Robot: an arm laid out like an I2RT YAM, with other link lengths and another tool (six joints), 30 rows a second.
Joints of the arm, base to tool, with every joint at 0 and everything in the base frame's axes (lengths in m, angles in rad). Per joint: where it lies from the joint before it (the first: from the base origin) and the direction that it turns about. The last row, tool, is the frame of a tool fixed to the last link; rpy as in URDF.
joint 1: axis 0 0 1 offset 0 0 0.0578
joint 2: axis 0 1 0 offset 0.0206 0.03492 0.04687
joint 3: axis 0 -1 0 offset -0.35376 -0.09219 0
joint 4: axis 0 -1 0 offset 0.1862 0.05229 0.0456
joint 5: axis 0 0 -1 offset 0.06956 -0.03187 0.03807
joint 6: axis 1 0 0 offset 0.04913 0 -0.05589
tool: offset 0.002 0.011 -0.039 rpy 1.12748 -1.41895 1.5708
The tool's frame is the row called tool.
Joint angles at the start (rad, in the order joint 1, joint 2, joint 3, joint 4, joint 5, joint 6):
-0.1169, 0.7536, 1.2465, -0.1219, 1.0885, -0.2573
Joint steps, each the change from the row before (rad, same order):
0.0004, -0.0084, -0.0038, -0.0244, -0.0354, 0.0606
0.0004, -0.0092, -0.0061, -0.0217, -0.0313, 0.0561
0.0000, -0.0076, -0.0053, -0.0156, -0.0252, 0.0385
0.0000, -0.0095, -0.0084, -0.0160, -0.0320, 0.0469
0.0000, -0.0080, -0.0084, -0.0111, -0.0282, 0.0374
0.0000, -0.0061, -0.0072, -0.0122, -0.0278, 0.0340
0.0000, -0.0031, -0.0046, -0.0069, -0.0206, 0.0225
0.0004, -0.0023, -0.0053, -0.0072, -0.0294, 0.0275
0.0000, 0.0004, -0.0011, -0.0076, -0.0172, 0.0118
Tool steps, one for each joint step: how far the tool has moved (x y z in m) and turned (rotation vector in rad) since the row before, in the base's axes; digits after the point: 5 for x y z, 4 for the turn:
0.00068, 0.00204, -0.00228, 0.0107, -0.0349, 0.0438
0.00026, 0.00207, -0.00275, 0.0128, -0.0314, 0.0394
-0.00008, 0.00166, -0.00224, 0.0090, -0.0205, 0.0304
0.00006, 0.00216, -0.00291, 0.0121, -0.0256, 0.0385
0.00016, 0.00191, -0.00257, 0.0102, -0.0203, 0.0333
0.00046, 0.00186, -0.00248, 0.0102, -0.0151, 0.0325
0.00066, 0.00132, -0.00145, 0.0068, -0.0101, 0.0236
0.00142, 0.00179, -0.00151, 0.0080, -0.0119, 0.0334
0.00094, 0.00095, -0.00086, 0.0032, -0.0001, 0.0186

